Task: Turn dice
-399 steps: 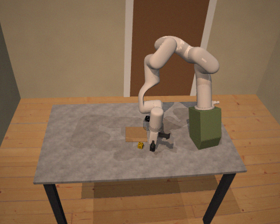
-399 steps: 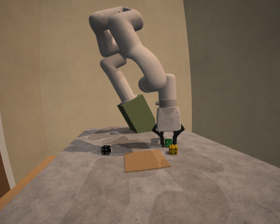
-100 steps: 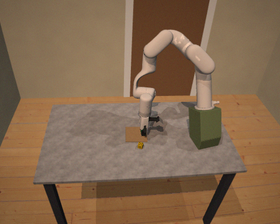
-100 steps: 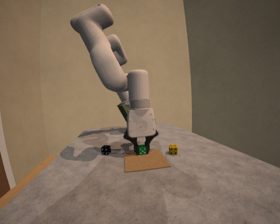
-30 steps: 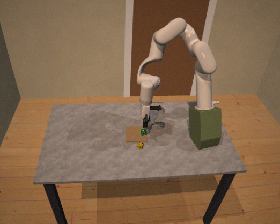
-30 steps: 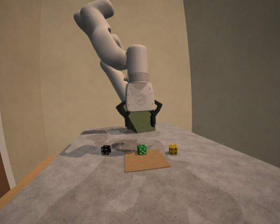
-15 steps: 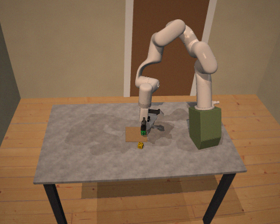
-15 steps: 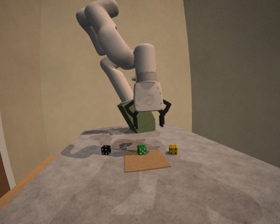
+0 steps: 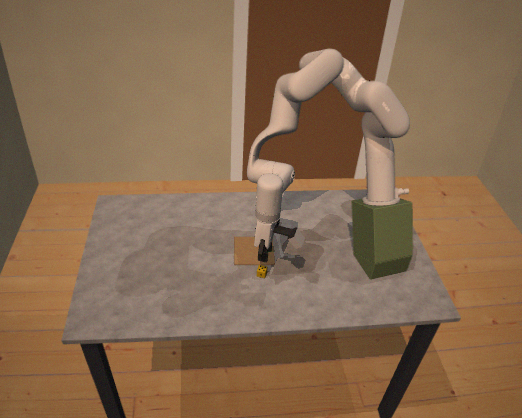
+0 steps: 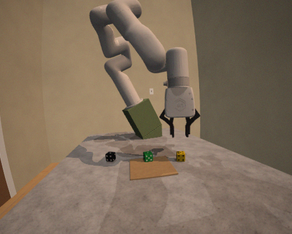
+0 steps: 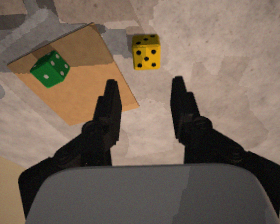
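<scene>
The yellow die lies 9 cm below my hand. The rest, counted from my hand: tan mat: 12 cm to the right, 11 cm below, 1 cm ahead; green die: 11 cm to the right, 9 cm below, 3 cm behind; black die: 25 cm to the right, 9 cm below, 9 cm behind.
</scene>
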